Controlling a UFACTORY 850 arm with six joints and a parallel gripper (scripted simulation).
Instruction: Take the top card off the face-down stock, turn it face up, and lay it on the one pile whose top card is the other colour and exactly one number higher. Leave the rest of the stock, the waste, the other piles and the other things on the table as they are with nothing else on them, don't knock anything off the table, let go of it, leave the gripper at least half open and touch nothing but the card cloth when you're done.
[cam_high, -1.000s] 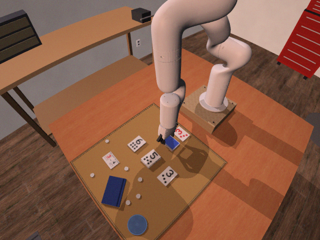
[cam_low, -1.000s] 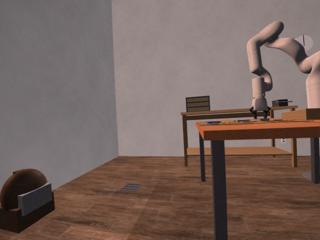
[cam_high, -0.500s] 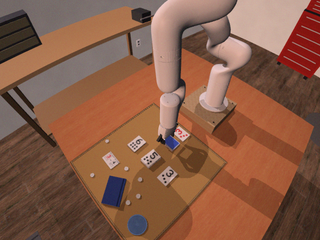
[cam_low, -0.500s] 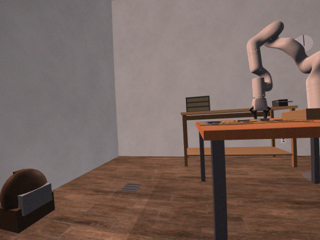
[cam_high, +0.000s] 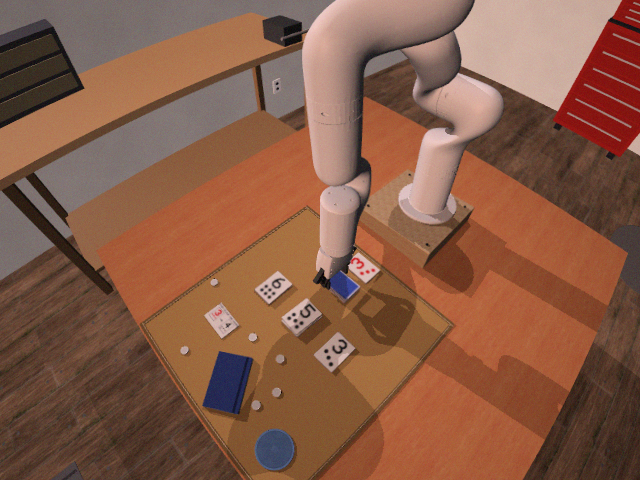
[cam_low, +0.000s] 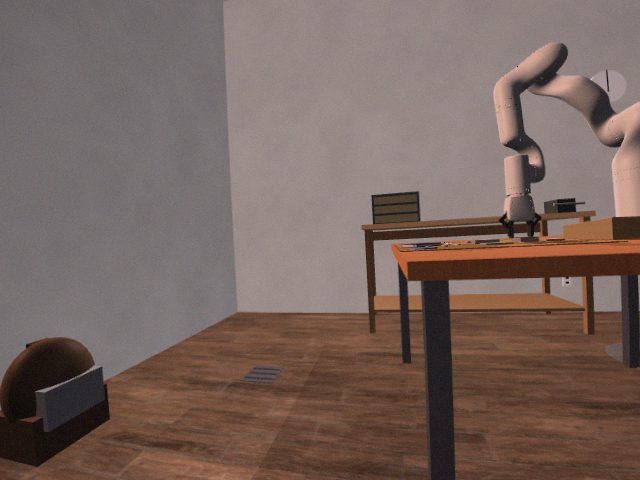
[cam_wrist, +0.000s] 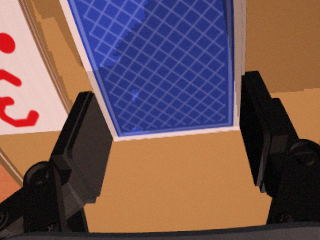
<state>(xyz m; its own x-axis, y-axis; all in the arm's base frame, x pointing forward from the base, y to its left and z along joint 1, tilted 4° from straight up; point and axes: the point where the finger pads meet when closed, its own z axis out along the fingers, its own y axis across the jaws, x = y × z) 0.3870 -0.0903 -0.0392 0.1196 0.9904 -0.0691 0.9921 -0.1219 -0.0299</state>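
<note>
Right now the red 5 card is 30 mm to the left of my hand and 10 mm below it. The rest, counted from my hand: red 3 card (90 mm behind, 40 mm to the left, 30 mm below); black 6 card (130 mm ahead, 120 mm to the right, 20 mm below); black 5 card (150 mm ahead, 20 mm below).
</note>
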